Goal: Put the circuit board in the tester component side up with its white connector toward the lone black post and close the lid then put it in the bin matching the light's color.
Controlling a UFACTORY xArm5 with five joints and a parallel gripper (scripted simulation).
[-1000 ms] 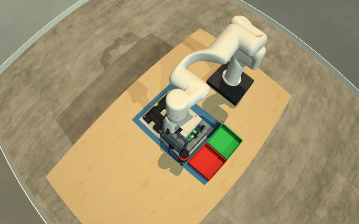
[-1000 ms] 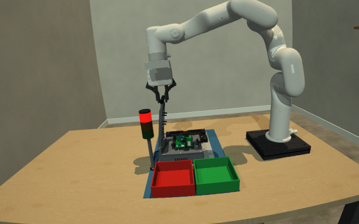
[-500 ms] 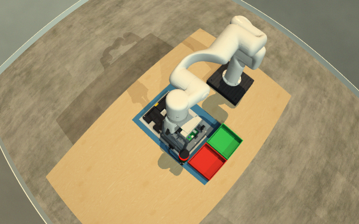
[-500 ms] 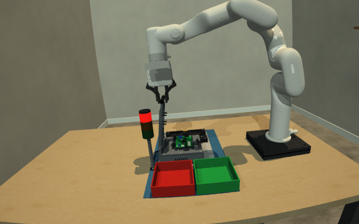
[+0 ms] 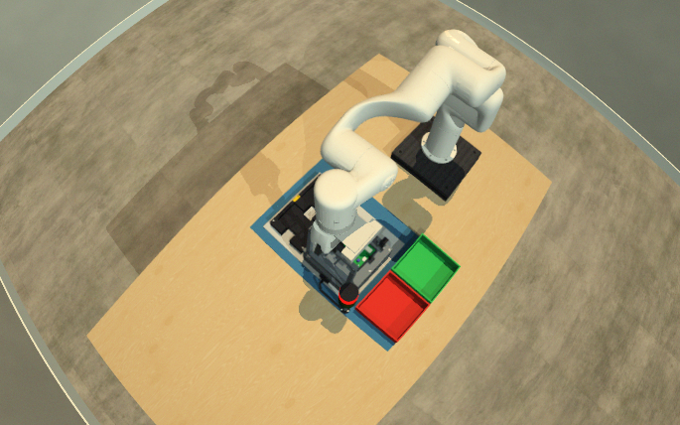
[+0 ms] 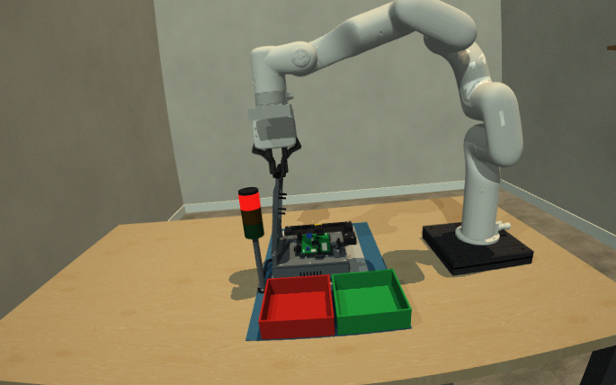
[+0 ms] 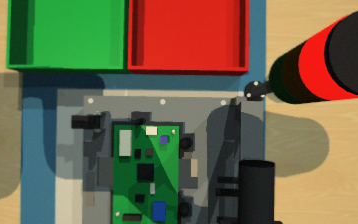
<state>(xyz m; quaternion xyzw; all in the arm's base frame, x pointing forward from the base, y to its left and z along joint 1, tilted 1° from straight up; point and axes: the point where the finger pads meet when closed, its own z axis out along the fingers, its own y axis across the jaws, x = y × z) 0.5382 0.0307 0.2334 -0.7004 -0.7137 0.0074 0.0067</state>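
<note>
My hand is 7 cm past the green circuit board and 20 cm above it. From my hand the other things lie so: green bin: 18 cm behind, 20 cm to the left, 26 cm below; then tester lid: 1 cm ahead, 9 cm below; then red bin: 3 cm behind, 20 cm to the left, 26 cm below.
</note>
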